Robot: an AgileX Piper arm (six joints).
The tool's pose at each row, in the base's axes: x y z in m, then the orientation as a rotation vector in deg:
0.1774, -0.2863, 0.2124, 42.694, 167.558, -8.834
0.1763, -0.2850, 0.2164, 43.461, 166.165, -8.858
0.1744, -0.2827, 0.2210, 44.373, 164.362, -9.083
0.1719, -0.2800, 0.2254, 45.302, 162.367, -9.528
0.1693, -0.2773, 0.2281, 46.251, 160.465, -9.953
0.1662, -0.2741, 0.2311, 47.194, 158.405, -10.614
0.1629, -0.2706, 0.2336, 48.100, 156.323, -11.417
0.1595, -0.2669, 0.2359, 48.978, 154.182, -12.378
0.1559, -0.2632, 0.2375, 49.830, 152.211, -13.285
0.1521, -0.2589, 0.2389, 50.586, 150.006, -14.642
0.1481, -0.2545, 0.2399, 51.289, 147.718, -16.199
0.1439, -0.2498, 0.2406, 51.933, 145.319, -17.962
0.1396, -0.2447, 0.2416, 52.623, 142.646, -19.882
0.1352, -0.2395, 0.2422, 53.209, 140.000, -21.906
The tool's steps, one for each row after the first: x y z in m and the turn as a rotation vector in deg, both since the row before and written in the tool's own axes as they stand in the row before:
0.0010, 0.0003, -0.0042, -0.180, -1.106, 0.776
0.0020, 0.0008, -0.0050, -0.110, -1.467, 0.956
0.0026, 0.0008, -0.0050, 0.007, -1.659, 1.011
0.0029, 0.0008, -0.0035, 0.026, -1.553, 1.017
0.0035, 0.0009, -0.0040, 0.162, -1.721, 1.047
0.0038, 0.0010, -0.0037, 0.262, -1.759, 1.031
0.0040, 0.0010, -0.0037, 0.370, -1.830, 1.026
0.0042, 0.0008, -0.0033, 0.382, -1.661, 0.982
0.0047, 0.0011, -0.0034, 0.643, -1.955, 0.943
0.0050, 0.0010, -0.0033, 0.780, -2.058, 0.917
0.0053, 0.0010, -0.0034, 0.921, -2.187, 0.892
0.0053, 0.0010, -0.0040, 1.031, -2.414, 0.993
0.0055, 0.0009, -0.0040, 1.125, -2.415, 0.908

